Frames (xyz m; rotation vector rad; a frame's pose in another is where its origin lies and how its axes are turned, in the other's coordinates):
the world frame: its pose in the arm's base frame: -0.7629 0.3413 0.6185 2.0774 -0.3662 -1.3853
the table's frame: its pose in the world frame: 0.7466 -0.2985 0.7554 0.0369 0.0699 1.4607
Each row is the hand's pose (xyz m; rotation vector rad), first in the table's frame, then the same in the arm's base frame.
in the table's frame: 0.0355 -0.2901 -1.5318 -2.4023 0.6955 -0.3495
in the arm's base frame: 0.3077 0.3570 -0.0542 -0.5046 0.3692 -1.1988
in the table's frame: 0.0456 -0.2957 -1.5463 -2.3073 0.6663 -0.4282
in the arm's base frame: 0.3246 0.3518 -0.0486 -0.3940 0.3368 -1.2328
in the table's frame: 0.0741 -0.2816 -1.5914 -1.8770 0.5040 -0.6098
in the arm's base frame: 0.3622 0.3516 -0.0082 0.0384 0.1009 -1.3127
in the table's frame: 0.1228 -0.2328 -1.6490 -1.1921 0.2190 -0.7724
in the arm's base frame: 0.3980 0.3543 0.0742 0.6964 -0.3219 -1.3517
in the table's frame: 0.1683 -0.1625 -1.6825 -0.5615 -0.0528 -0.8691
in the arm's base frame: 0.4024 0.3594 0.1641 1.3019 -0.7141 -1.3126
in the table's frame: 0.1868 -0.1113 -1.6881 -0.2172 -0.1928 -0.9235
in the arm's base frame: 0.3868 0.3680 0.2159 1.6442 -0.9028 -1.2620
